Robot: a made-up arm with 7 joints.
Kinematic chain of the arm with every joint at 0, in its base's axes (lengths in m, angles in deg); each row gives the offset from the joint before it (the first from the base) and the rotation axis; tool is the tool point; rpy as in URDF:
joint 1: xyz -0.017 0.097 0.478 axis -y
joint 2: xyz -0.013 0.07 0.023 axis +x
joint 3: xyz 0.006 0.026 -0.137 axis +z
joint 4: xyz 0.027 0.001 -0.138 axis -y
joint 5: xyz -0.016 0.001 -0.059 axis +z
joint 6: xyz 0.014 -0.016 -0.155 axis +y
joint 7: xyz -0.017 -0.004 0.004 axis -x
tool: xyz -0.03 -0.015 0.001 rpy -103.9 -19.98 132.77
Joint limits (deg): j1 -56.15..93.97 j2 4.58..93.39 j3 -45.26..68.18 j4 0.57..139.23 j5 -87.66..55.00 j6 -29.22..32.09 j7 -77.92..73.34
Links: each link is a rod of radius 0.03 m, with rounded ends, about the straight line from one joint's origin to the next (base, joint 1, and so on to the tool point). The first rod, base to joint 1, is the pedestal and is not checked.
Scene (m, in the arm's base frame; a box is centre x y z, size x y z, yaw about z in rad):
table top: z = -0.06
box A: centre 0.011 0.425 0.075 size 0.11 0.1 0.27 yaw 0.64
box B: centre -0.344 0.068 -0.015 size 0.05 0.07 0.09 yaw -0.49
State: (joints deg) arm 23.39 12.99 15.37 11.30 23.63 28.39 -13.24
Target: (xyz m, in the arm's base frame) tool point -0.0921 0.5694 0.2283
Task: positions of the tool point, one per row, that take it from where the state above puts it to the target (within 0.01 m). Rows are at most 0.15 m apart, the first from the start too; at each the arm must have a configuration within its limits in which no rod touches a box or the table.
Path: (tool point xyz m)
1: 0.1966 0.3708 0.1310
2: 0.1907 0.4670 0.1878
3: 0.1740 0.5505 0.2668
4: 0.1470 0.6136 0.3651
5: 0.1116 0.6496 0.4770
6: 0.1055 0.6407 0.3953
7: 0.0760 0.6250 0.3269
8: 0.0300 0.6063 0.2770
9: -0.0252 0.5873 0.2480
10: -0.0567 0.5784 0.2352
11: -0.0921 0.5694 0.2283

